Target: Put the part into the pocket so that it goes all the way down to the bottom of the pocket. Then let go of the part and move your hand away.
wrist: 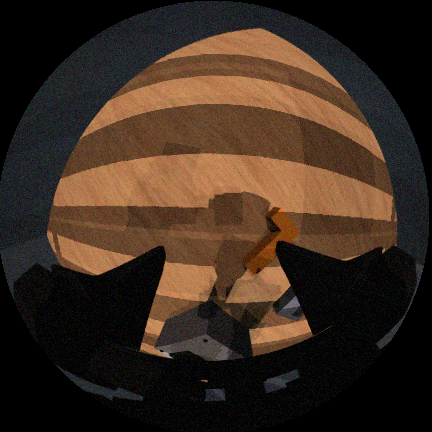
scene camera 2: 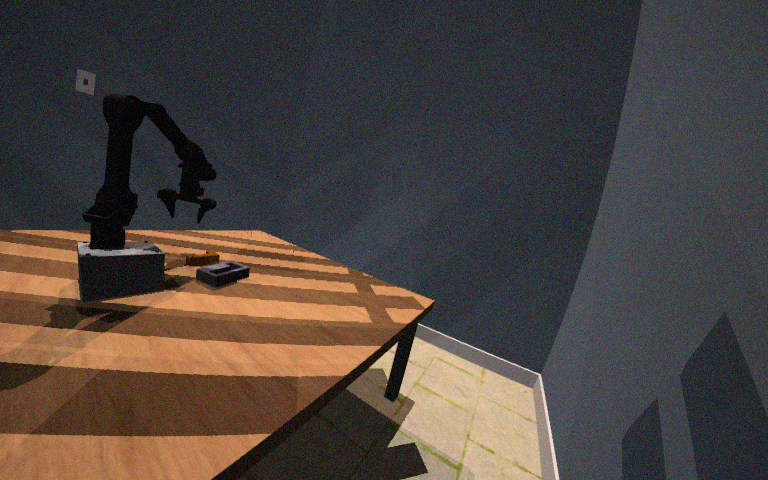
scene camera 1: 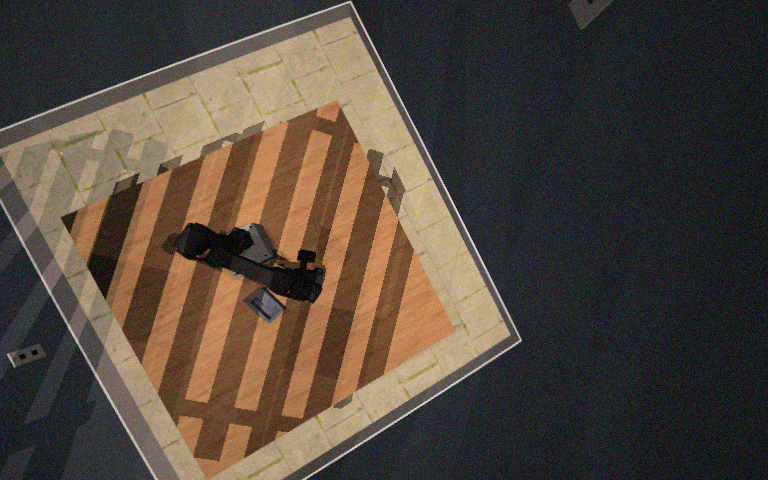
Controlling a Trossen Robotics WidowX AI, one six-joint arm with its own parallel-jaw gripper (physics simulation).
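Seen in the pictures: gripper, fingertip midpoint: [wrist: 221,249] [scene camera 2: 185,220]; arm's base, origin of the base link: [wrist: 187,357] [scene camera 2: 106,246] [scene camera 1: 243,240].
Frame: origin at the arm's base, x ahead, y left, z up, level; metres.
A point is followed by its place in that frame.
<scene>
The orange L-shaped part [scene camera 2: 202,259] @(z -0.086, x 0.269, y 0.090 m) [wrist: 270,244] @(z -0.075, x 0.277, y 0.117 m) lies flat on the table. In the wrist view it is near the tip of the right-hand finger; in scene camera 1 it does not show, with the arm over that area. The grey-blue block with the pocket [scene camera 1: 265,305] @(z -0.068, x 0.287, y -0.062 m) [scene camera 2: 223,273] @(z -0.069, x 0.267, y -0.113 m) [wrist: 291,306] @(z -0.069, x 0.247, y -0.053 m) lies on the table beside the part, and its pocket looks empty; the right-hand finger partly covers it in the wrist view. My gripper [scene camera 2: 185,218] @(z 0.040, x 0.234, y 0.199 m) [wrist: 221,249] @(z 0.040, x 0.234, y 0.199 m) is wide open and empty, pointing down, well above the table and the part.
The grey base box [scene camera 1: 258,243] @(z -0.003, x 0.034, y 0.046 m) [scene camera 2: 121,274] @(z -0.046, x 0.022, y -0.100 m) [wrist: 205,332] @(z -0.008, x 0.106, y 0.068 m) of the arm stands on the striped wooden table [scene camera 1: 419,305] @(z -0.105, x 0.618, y 0.573 m) [scene camera 2: 186,407] @(z -0.105, x 0.050, y -0.529 m) [wrist: 215,175] @(z -0.105, x 0.271, y 0.265 m), close to the part and the pocket block. Dark shadow bands cross the table top.
</scene>
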